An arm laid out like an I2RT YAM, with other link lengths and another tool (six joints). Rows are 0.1 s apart.
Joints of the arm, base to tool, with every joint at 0 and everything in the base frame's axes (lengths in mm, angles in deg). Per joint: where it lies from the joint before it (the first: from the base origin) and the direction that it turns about. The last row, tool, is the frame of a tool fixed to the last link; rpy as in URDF.
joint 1: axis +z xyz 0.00 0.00 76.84
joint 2: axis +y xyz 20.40 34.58 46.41
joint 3: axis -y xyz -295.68 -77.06 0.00
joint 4: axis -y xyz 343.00 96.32 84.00
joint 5: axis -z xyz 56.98 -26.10 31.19
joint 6: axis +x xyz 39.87 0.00 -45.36
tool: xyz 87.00 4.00 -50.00 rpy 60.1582 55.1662 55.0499
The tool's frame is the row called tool.
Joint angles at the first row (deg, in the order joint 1, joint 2, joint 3, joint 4, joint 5, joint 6):
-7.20, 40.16, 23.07, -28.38, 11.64, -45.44
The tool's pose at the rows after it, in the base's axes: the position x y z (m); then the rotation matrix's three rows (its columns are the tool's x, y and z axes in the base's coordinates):
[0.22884 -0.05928 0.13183], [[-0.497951 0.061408 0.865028], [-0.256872 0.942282 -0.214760], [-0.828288 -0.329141 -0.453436]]
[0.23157 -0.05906 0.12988], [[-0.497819 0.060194 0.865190], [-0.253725 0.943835 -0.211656], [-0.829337 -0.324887 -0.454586]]
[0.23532 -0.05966 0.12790], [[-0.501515 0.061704 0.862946], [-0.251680 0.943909 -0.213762], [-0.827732 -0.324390 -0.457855]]
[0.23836 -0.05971 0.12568], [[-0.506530 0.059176 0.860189], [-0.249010 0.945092 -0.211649], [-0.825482 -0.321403 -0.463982]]
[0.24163 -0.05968 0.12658], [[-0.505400 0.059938 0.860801], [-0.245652 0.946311 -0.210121], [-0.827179 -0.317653 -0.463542]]
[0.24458 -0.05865 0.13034], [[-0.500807 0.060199 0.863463], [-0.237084 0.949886 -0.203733], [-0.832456 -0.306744 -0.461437]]
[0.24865 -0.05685 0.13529], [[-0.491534 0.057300 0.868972], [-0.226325 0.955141 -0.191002], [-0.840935 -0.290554 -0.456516]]
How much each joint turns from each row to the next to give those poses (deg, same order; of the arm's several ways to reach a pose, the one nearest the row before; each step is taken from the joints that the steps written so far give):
-0.01, 0.83, 0.23, 0.48, 0.05, 0.00
0.00, 0.92, 0.08, 0.78, -0.23, 0.13
0.00, 1.51, 0.31, 0.96, 0.10, 0.13
0.00, 1.34, 0.28, 0.66, -0.14, 0.09
0.00, 0.94, 0.56, 0.40, -0.15, 0.18
0.00, 0.51, 0.89, -0.25, -0.54, 0.41
0.00, 0.52, 1.08, -0.23, -0.96, 0.46

